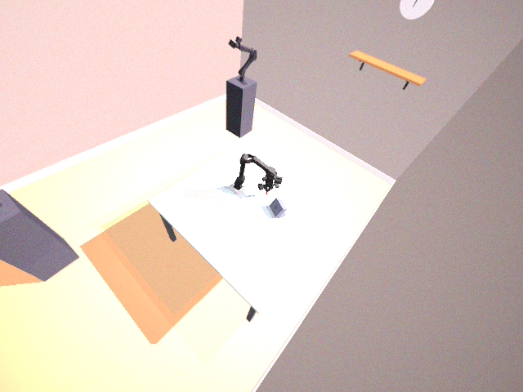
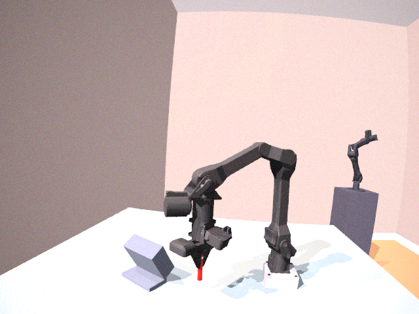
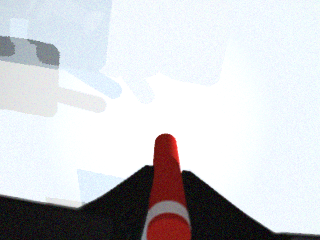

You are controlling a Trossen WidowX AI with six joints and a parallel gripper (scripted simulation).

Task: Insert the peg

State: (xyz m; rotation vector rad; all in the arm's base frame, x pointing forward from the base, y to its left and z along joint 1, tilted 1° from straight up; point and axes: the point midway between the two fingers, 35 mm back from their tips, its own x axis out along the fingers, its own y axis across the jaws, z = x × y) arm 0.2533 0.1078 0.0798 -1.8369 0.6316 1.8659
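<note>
Now: gripper tip 17 cm short of the sloped panel, 6 cm to the left of it and 2 cm above it. The rest, counted from my gripper tip: round red peg: 2 cm above.
</note>
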